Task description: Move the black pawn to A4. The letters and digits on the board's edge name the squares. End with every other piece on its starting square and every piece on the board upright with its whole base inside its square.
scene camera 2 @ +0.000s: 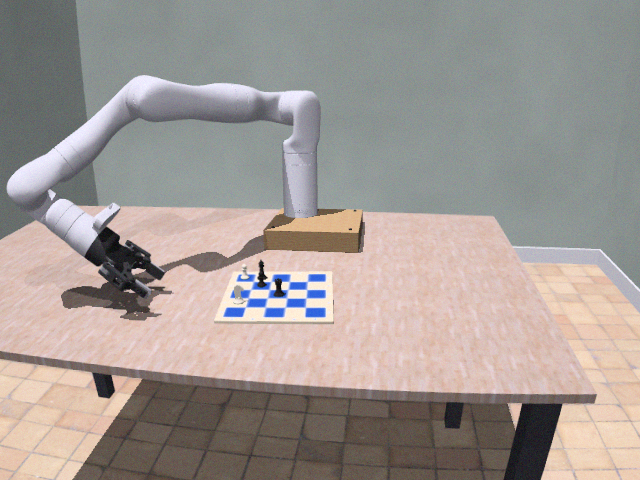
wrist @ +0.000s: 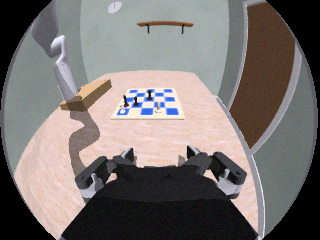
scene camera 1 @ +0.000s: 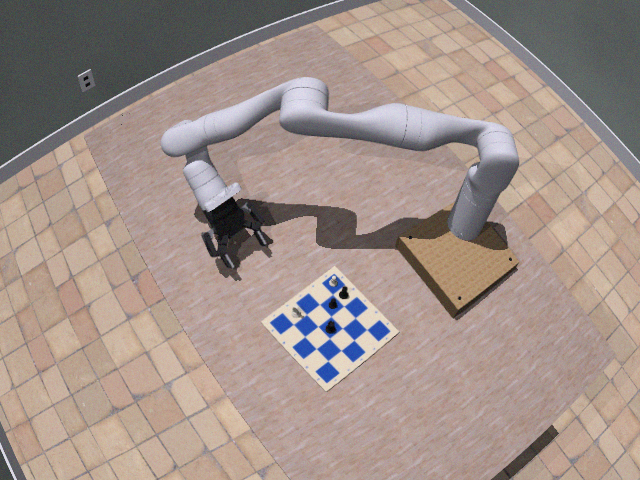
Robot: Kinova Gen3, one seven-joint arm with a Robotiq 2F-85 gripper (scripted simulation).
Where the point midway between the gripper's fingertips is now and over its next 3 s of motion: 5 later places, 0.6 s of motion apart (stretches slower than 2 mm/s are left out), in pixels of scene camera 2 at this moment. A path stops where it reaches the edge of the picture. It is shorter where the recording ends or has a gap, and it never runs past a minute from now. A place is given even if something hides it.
My gripper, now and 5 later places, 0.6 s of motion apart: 156, 285; 157, 280; 151, 247; 159, 252; 202, 256; 240, 229
